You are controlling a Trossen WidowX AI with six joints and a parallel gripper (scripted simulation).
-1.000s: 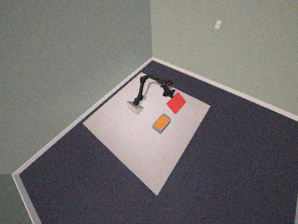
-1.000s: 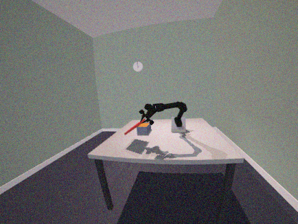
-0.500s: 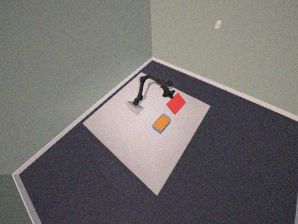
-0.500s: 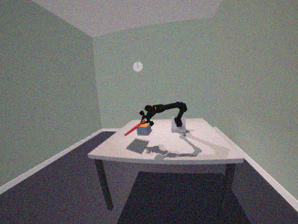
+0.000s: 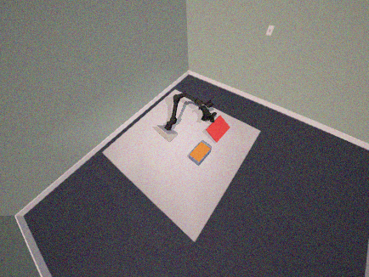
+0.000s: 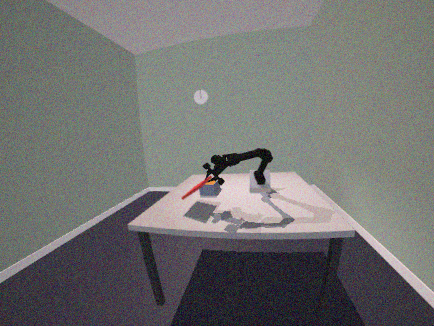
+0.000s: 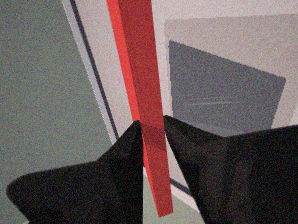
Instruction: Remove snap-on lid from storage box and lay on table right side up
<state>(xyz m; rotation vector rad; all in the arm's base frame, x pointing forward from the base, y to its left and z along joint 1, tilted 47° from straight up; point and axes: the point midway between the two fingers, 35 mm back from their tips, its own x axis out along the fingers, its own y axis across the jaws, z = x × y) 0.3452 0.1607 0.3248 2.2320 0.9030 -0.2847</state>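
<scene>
My gripper tip is now 7 cm short of the red lid and 4 cm above it. Also, from my gripper tip: storage box 9 cm ahead, 31 cm to the right, 14 cm below.
</scene>
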